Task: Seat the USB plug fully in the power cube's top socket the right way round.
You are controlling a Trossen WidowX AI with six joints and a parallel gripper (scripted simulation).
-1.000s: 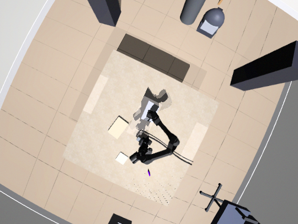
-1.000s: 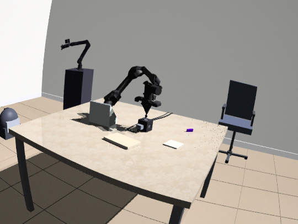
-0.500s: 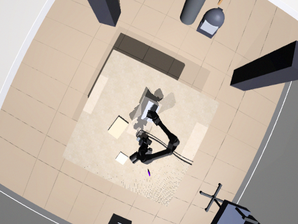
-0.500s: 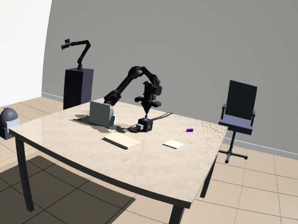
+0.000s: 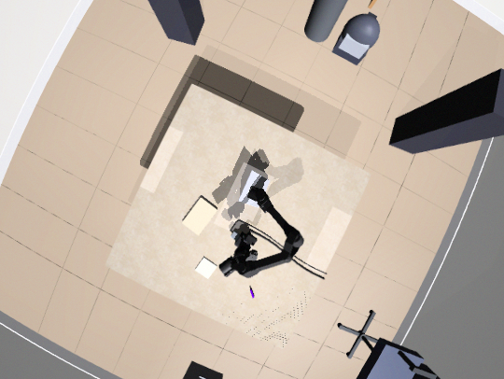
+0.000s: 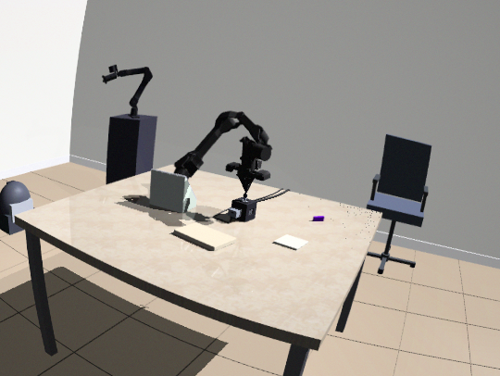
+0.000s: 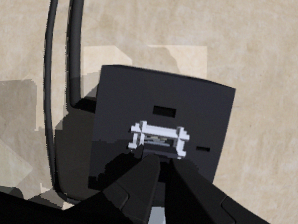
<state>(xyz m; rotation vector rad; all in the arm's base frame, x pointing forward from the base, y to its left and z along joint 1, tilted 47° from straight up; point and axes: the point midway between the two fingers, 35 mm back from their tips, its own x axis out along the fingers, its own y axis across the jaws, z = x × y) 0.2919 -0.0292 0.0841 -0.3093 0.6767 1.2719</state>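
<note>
My gripper tip is 2 cm above the USB plug. From my gripper tip the other things lie so: USB socket: 5 cm below; purple block: 31 cm ahead, 15 cm to the left, 11 cm below.
</note>
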